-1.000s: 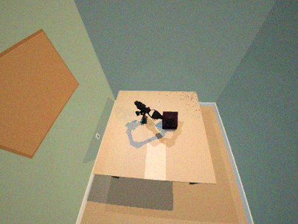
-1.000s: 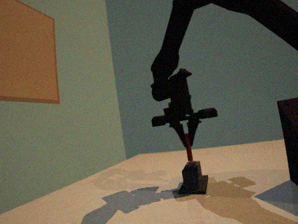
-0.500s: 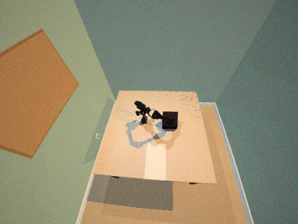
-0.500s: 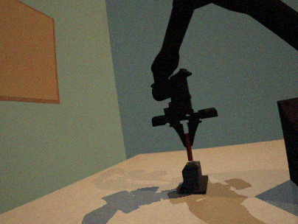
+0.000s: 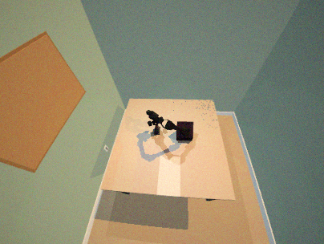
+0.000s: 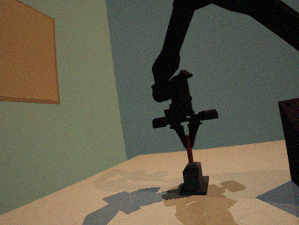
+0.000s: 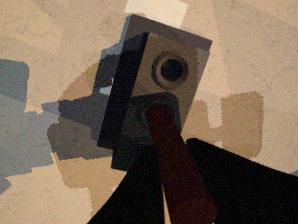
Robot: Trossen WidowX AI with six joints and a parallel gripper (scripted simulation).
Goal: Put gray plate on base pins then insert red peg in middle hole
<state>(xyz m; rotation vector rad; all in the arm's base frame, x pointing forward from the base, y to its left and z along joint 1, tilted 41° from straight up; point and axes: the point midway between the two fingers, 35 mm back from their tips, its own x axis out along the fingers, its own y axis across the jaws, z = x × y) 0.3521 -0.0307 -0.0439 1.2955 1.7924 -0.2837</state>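
The red peg lies right at my gripper tip. From my gripper tip the other things lie so: pin base (100 mm below); gray plate (70 mm below).
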